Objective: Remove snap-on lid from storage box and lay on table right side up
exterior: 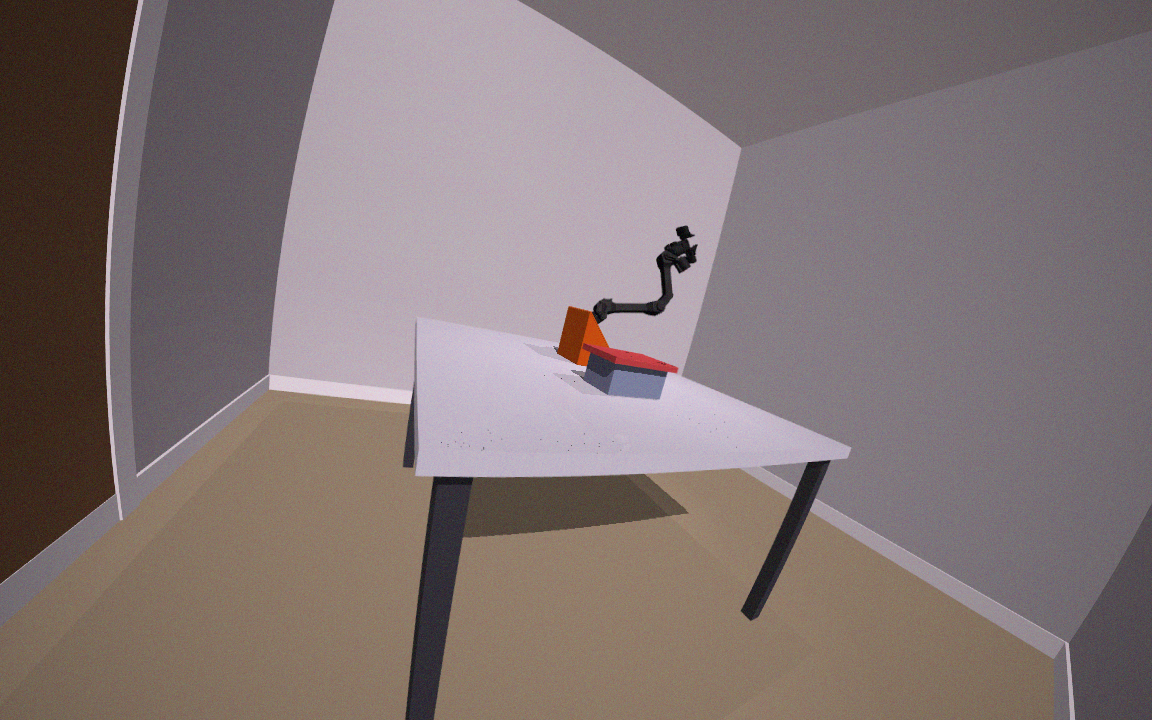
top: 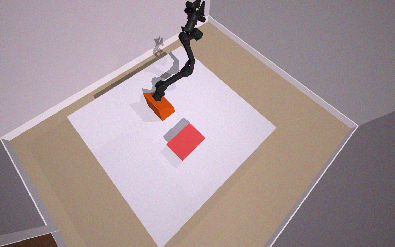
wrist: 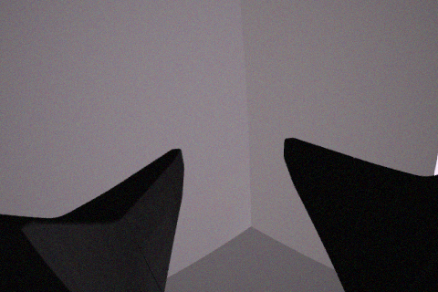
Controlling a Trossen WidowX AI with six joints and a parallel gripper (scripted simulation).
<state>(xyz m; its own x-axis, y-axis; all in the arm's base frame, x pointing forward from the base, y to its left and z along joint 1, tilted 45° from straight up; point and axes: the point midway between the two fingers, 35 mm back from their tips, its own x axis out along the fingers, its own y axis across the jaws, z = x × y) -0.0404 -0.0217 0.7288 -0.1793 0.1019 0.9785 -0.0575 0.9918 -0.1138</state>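
Now: the red lid 590 mm below my gripper tip, 560 mm to the right of it and 510 mm ahead of it. The rest, counted from my gripper tip: grey-blue storage box (650 mm below, 560 mm to the right, 510 mm ahead).
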